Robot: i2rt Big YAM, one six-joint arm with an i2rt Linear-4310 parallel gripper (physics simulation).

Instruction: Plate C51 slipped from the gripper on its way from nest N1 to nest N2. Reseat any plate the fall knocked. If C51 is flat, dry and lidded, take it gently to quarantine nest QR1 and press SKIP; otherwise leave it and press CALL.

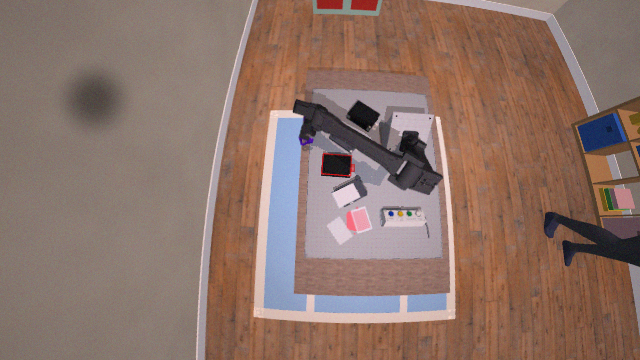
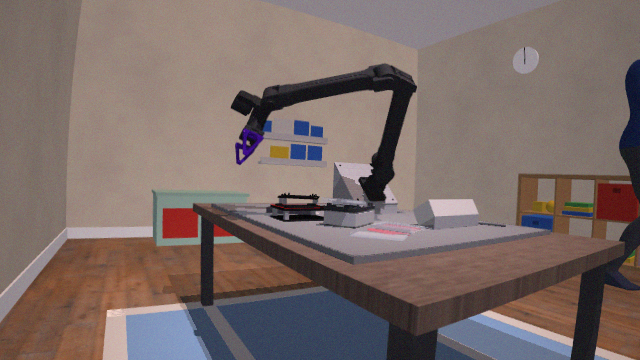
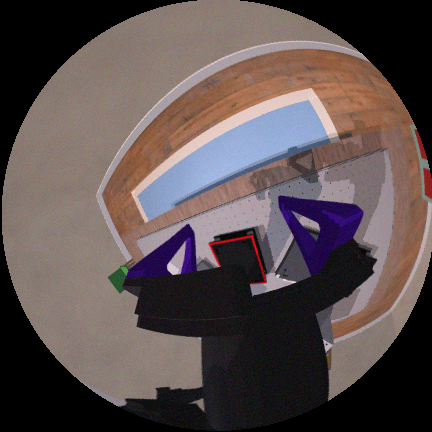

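Seen in the pictures: gripper, fingertip midpoint: [image 1: 303, 137] [image 2: 241, 159] [image 3: 233, 214]; arm's base, origin of the base link: [image 1: 408, 141] [image 2: 371, 190].
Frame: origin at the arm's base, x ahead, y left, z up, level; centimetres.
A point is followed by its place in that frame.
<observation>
My gripper [image 1: 305, 142] @(z 9.1, x 57.3, y 3.6 cm) [image 2: 242, 152] @(z 9.1, x 57.3, y 3.6 cm) [image 3: 233, 214] @(z 9.1, x 57.3, y 3.6 cm) has purple fingers spread wide. It is open and empty, high above the table's far-left edge. A black rectangular piece with a red rim [image 1: 336, 165] @(z -5.1, x 40.2, y 13.6 cm) [image 2: 296, 206] @(z -5.1, x 41.9, y 13.6 cm) [image 3: 242, 257] @(z -5.1, x 42.1, y 11.2 cm) lies level on a raised stand. A white-topped block with a dark side part [image 1: 346, 195] [image 2: 348, 217] sits beside it, turned at an angle. A black rectangular unit [image 1: 363, 115] @(z -3.8, x 24.0, y -17.6 cm) stands behind the arm. A white button box [image 1: 403, 223] @(z -2.4, x 5.2, y 44.9 cm) [image 2: 447, 215] @(z -5.2, x 9.3, y 46.5 cm) has blue, yellow, green and white buttons. Labels are unreadable, so I cannot tell which piece is C51 or which nests are which.
A pink-and-white patterned sheet [image 1: 361, 220] @(z -8.1, x 26.3, y 43.4 cm) and a white sheet [image 1: 340, 231] @(z -8.9, x 37.6, y 49.4 cm) lie near the button box. A white sloped panel [image 1: 422, 122] @(z 7.9, x -5.4, y -7.7 cm) [image 2: 345, 177] @(z 4.8, x 10.1, y -4.7 cm) stands by the arm's base. The arm crosses over the grey mat [image 1: 330, 250] @(z -9.0, x 42.8, y 59.6 cm) and partly covers a grey piece [image 3: 295, 257] @(z -7.0, x 36.8, y -1.8 cm).
</observation>
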